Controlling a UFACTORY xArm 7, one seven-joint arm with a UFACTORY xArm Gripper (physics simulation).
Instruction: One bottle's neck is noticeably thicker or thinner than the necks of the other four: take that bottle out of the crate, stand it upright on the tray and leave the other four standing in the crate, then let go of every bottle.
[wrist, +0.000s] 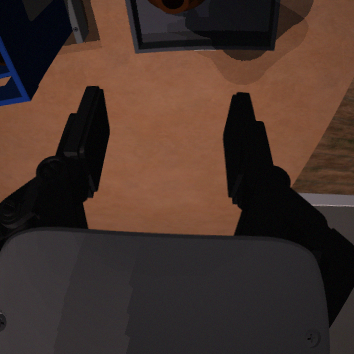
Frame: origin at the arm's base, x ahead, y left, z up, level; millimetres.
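Seen in the pictures: gripper, fingertip midpoint: (166, 109).
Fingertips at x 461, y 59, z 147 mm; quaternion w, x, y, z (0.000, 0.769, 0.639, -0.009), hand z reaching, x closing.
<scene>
Pixels of each thing's top centre, then the offset from my fingertips to it. "spot": a spot on its surface instead. Level surfaces: height alone.
- amber-brown bottle at a spot on its surface: (176, 5) spot: dx -7, dy +2, dz -117 mm
- dark grey tray at a spot on its surface: (205, 49) spot: dx +121, dy +20, dz -262 mm
- blue crate at a spot on its surface: (50, 60) spot: dx +52, dy -154, dz -170 mm
- grey metal piece with a screw, surface spot: (76, 25) spot: dx +47, dy -144, dz -247 mm
- light brown table top at its surface level: dz -277 mm
An amber-brown bottle (176, 5) shows in part at the top edge of the wrist view, with its dark mouth visible. It is over the dark grey tray (205, 50), whose near rim and part of the floor show; most of the bottle is cut off by the frame. My gripper (166, 109) is open, with no bottle between its fingers, and stands apart from the bottle, on the near side of the tray. The blue crate (50, 60) shows in part at the upper left. The bottles in it can hardly be made out.
A grey metal piece with a screw (76, 25) stands beside the crate at the upper left. The light brown table top (165, 200) lies below the fingers. Its edge runs down the right side, with darker wood beyond and a pale grey surface (335, 220) at the lower right.
</scene>
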